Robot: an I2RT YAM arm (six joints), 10 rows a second.
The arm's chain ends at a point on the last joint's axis. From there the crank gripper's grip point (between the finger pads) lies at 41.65 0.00 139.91 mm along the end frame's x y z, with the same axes.
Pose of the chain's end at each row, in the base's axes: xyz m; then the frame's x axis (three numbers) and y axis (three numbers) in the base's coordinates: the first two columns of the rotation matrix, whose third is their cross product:
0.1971 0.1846 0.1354 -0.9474 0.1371 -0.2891 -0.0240 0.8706 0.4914
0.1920 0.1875 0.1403 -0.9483 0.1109 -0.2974 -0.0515 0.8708 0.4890
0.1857 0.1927 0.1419 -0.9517 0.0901 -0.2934 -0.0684 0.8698 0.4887
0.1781 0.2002 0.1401 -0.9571 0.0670 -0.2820 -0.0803 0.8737 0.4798
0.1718 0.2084 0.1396 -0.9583 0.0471 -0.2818 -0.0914 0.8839 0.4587
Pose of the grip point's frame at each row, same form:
0.2023 0.2564 0.0084 -0.9474 0.1371 -0.2891 -0.0240 0.8706 0.4914
0.1963 0.2591 0.0132 -0.9483 0.1109 -0.2974 -0.0515 0.8708 0.4890
0.1879 0.2643 0.0147 -0.9517 0.0901 -0.2934 -0.0684 0.8698 0.4887
0.1772 0.2704 0.0121 -0.9571 0.0670 -0.2820 -0.0803 0.8737 0.4798
0.1698 0.2755 0.0100 -0.9583 0.0471 -0.2818 -0.0914 0.8839 0.4587

